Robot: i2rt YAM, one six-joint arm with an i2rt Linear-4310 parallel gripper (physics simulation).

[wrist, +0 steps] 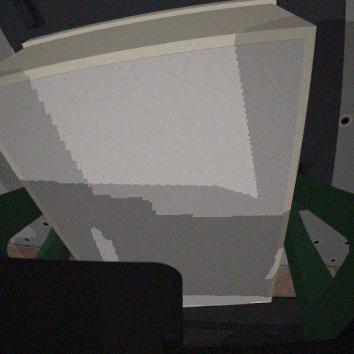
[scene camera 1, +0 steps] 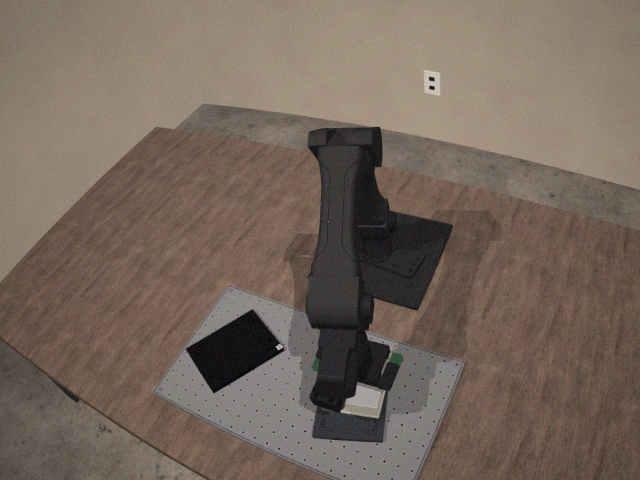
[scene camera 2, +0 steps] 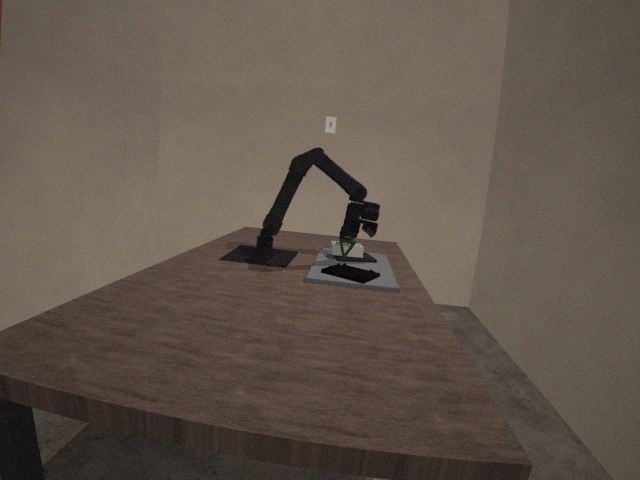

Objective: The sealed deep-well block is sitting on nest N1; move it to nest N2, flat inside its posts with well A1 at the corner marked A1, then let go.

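Places are measured from the arm's base along level axes (x ahead, y left, z up), in millimetres.
Pixels of known places: gripper, fingertip midpoint: (wrist: pixel 177 176) (scene camera 2: pixel 343 253); arm's base, link origin: (wrist: pixel 244 331) (scene camera 1: pixel 377 254) (scene camera 2: pixel 264 255).
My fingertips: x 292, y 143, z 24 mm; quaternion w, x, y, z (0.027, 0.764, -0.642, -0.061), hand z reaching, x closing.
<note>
Ahead of a thing's pixels: the offset from my fingertips to its top centre. "*": to the spot under its first point. Level surfaces: height alone.
The sealed deep-well block {8 mm ahead, 3 mm left, 44 mm up} (scene camera 1: pixel 366 400) (scene camera 2: pixel 347 250) (wrist: pixel 158 123), white with a grey seal, sits on the dark grey nest N1 {40 mm ahead, 2 mm left, 2 mm up} (scene camera 1: pixel 351 430) (wrist: pixel 323 105). My gripper (scene camera 1: pixel 356 377) (scene camera 2: pixel 347 244) (wrist: pixel 177 176) is open and low over the block. Its green fingers stand one on each side of the block with nothing gripped. In the wrist view the block fills most of the picture. Nest N2 {69 mm ahead, 254 mm right, 6 mm up} (scene camera 1: pixel 232 350) (scene camera 2: pixel 351 271), a black plate with a small white corner mark {* 20 mm ahead, 174 mm right, 4 mm down} (scene camera 1: pixel 279 348), lies to the left and holds nothing.
Both nests lie on a grey perforated board (scene camera 1: pixel 258 413) (scene camera 2: pixel 385 283) (wrist: pixel 345 158) on the wooden table {29 mm down} (scene camera 1: pixel 129 232) (scene camera 2: pixel 258 350). The arm's black base plate (scene camera 1: pixel 413 258) (scene camera 2: pixel 258 255) is behind the board. The arm hides part of N1.
</note>
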